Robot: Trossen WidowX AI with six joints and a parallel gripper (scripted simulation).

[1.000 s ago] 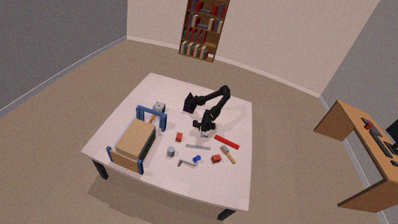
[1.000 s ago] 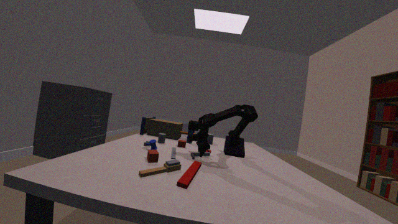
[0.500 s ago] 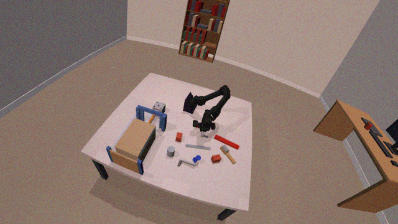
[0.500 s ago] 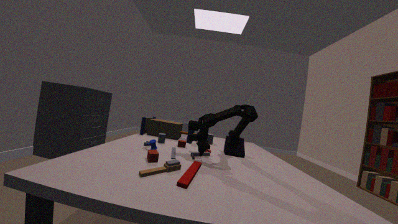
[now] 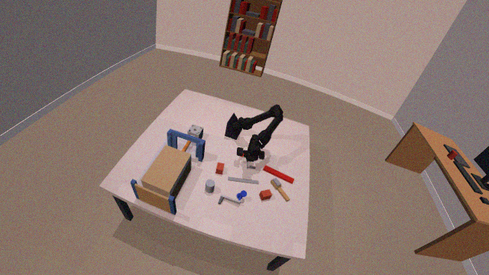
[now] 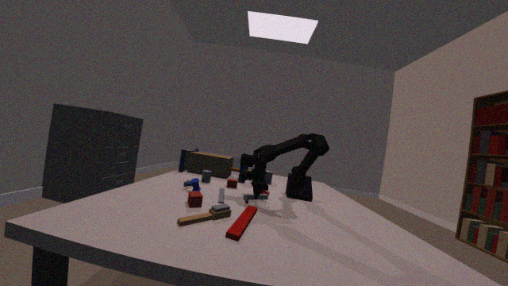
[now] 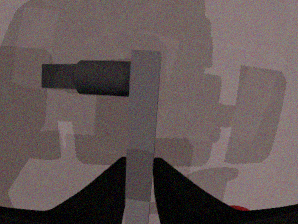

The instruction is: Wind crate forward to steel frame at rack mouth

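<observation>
My gripper tip is now 40 mm past the red knob, 50 mm to the left of it and 20 mm below it. Also, from my gripper tip: grey bar 170 mm ahead, 30 mm to the left, 10 mm below; red bar 10 mm ahead, 230 mm to the left; winch handle 10 mm behind, 10 mm to the right, 10 mm above.
</observation>
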